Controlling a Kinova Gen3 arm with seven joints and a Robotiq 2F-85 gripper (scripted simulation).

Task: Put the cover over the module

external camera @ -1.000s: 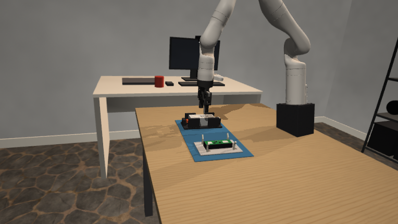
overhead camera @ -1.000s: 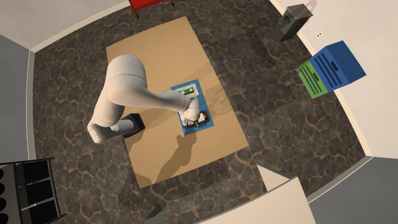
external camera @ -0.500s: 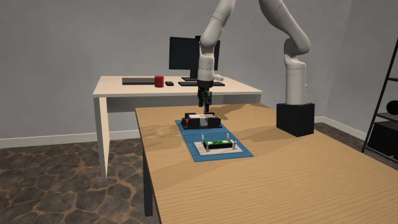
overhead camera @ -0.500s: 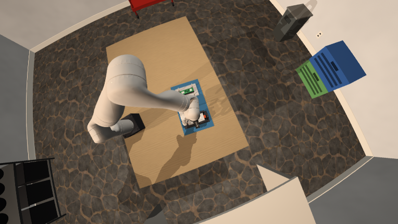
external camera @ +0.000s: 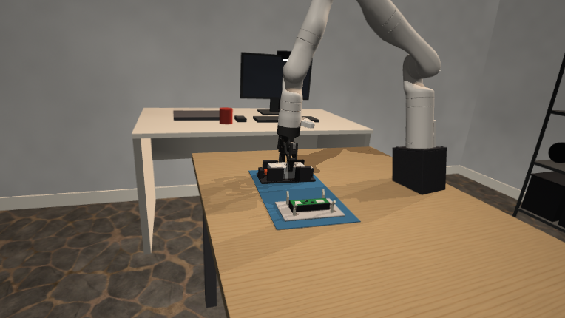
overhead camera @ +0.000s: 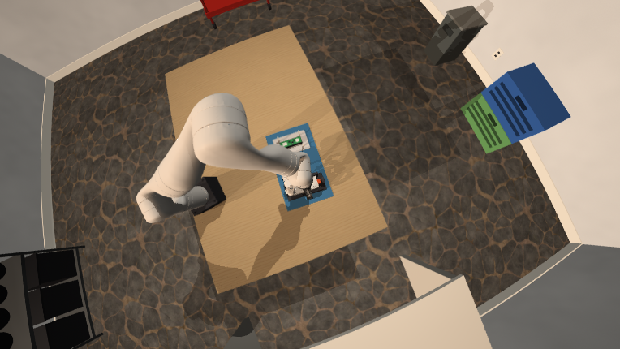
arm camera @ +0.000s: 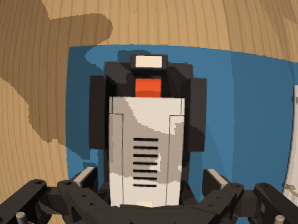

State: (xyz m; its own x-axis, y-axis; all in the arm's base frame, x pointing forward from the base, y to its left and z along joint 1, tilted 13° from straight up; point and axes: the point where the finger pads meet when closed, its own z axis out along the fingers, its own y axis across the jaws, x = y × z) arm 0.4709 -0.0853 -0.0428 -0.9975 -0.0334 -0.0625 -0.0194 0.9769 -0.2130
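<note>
Right now my hand is 2 cm above the cover and 1 cm past it.
</note>
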